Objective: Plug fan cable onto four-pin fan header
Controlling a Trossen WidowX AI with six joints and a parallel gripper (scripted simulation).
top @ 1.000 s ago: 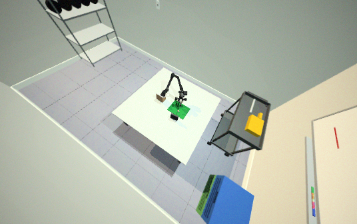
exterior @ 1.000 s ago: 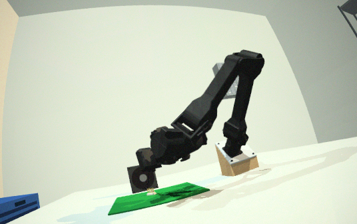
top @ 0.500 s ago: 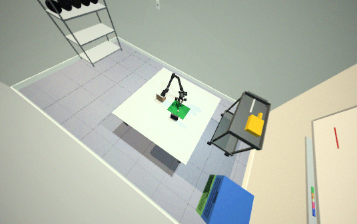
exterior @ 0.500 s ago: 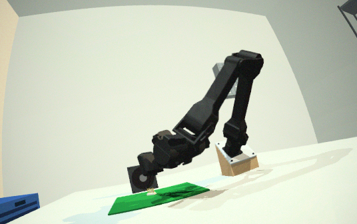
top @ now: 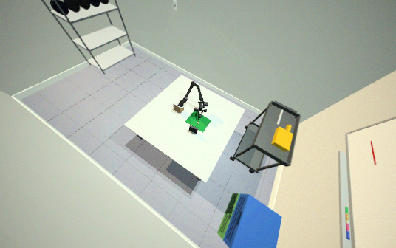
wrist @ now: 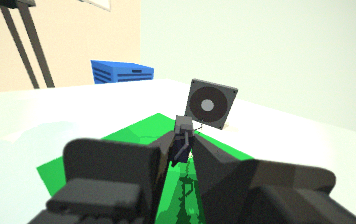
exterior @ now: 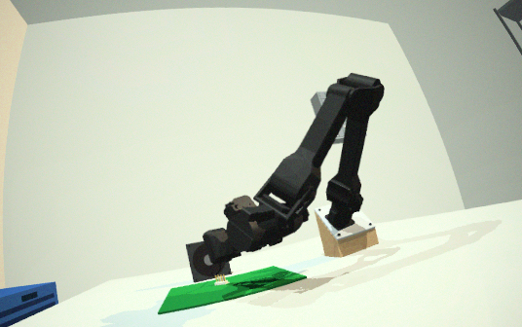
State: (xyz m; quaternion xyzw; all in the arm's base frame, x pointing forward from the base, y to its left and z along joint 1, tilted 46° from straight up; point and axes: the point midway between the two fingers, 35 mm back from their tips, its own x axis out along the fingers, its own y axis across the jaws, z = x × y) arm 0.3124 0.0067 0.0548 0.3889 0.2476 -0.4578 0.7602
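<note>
The green board is 40 mm to the right of my gripper tip and 110 mm below it. The rest, counted from my gripper tip: black square fan (20 mm ahead, 220 mm to the right, 40 mm below); dark fan plug (10 mm to the right, 10 mm below); four-pin fan header (20 mm ahead, 70 mm to the right, 100 mm below).
</note>
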